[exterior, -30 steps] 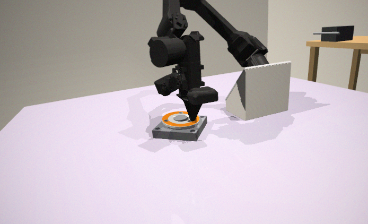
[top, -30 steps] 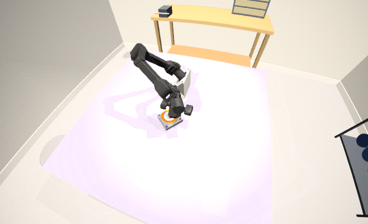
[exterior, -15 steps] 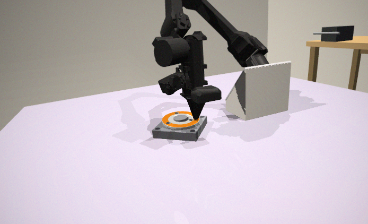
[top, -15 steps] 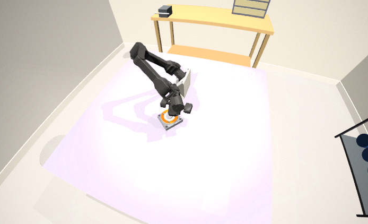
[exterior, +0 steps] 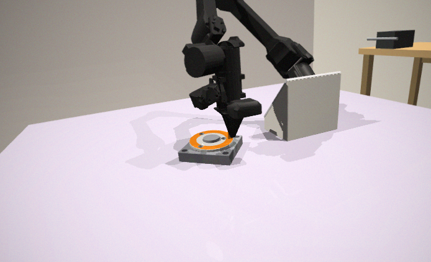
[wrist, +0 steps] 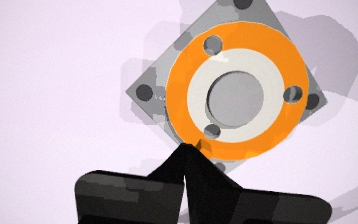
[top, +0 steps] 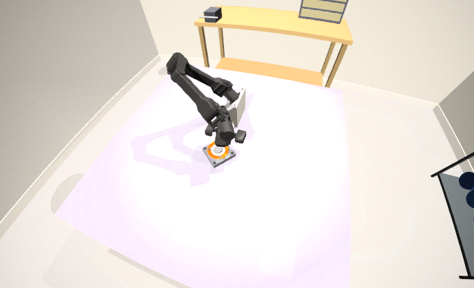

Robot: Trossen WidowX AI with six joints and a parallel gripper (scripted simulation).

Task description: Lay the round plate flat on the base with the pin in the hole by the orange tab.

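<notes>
My gripper tip is now 4 cm short of the dark grey square base, 4 cm to the left of it and 2 cm above it.
</notes>
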